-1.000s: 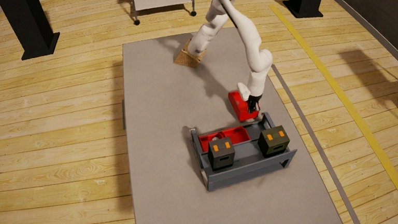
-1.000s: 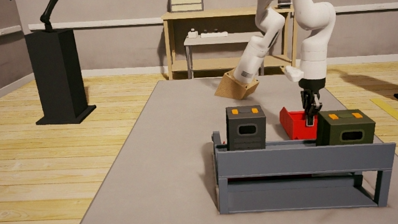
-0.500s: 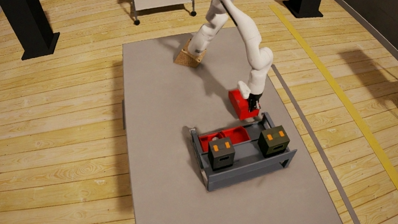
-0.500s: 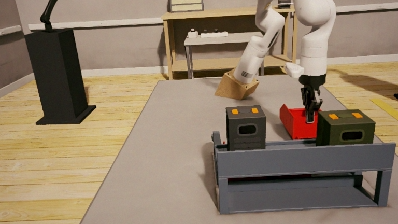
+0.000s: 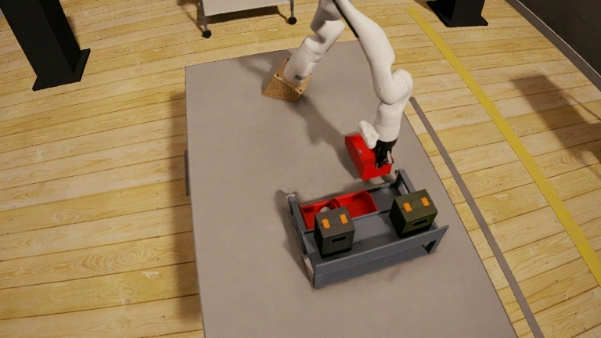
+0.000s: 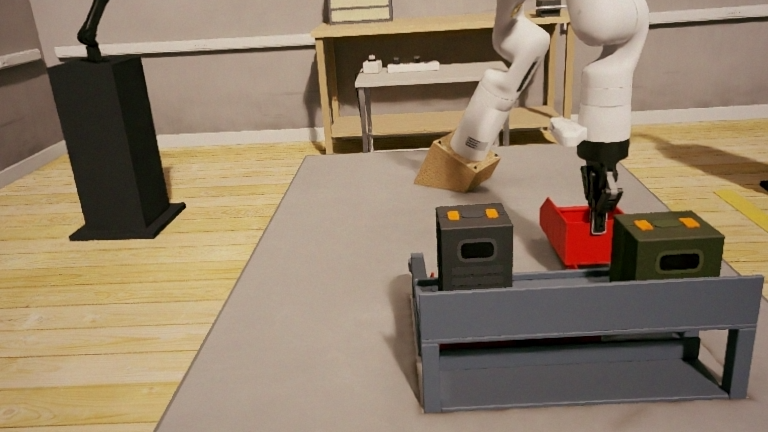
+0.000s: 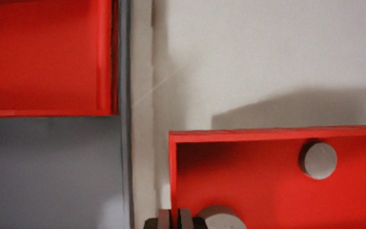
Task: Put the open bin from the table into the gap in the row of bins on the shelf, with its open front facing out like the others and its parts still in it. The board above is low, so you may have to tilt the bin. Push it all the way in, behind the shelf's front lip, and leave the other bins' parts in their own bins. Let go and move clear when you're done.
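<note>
The grey round part lies 100 mm behind my hand, 70 mm below it and 30 mm to the right of it. Also, from my hand: dark grey box 240 mm ahead, 210 mm to the right, 60 mm above; green box 230 mm ahead, 40 mm above, 20 mm to the left; grey shelf 170 mm ahead, 100 mm to the right, 40 mm below.
</note>
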